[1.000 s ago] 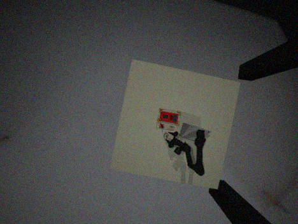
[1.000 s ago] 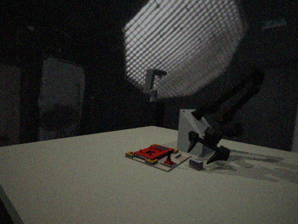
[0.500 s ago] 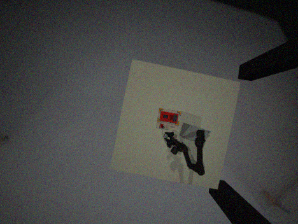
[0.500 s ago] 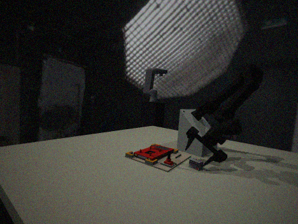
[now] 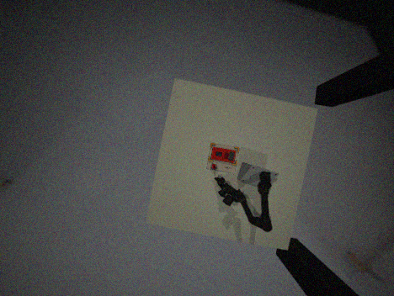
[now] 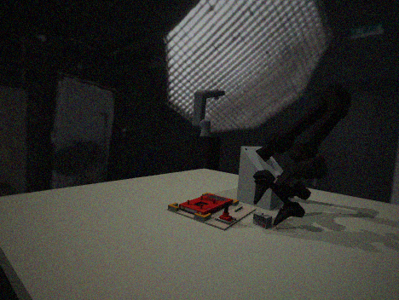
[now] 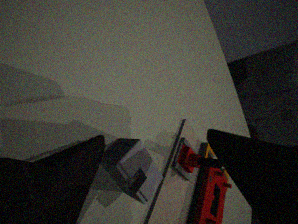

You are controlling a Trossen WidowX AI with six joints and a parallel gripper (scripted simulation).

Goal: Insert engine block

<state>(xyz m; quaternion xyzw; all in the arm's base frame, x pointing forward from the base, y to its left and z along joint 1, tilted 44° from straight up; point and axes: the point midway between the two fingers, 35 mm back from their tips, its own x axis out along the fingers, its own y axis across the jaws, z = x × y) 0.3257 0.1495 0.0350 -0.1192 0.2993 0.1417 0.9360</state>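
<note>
Now: gripper tip 3 cm past the engine block, 1 cm to the left of it and 2 cm above it.
</note>
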